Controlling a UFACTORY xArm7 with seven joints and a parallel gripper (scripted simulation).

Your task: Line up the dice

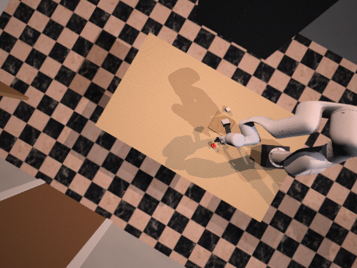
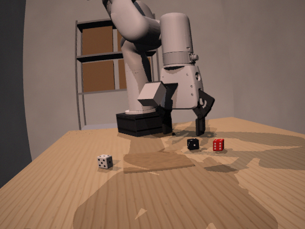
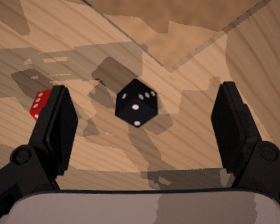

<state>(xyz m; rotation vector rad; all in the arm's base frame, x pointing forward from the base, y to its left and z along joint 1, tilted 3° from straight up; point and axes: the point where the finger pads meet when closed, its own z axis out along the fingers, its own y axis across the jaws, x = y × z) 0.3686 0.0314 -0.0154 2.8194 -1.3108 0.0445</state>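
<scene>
My hand is 40 mm above the black die, 30 mm to the right of it and 20 mm past it. Also, from my hand: white die (190 mm to the right, 50 mm ahead, 40 mm below); thin mat (80 mm to the right, 50 mm below, 40 mm ahead); red die (80 mm to the left, 40 mm below, 30 mm ahead).
</scene>
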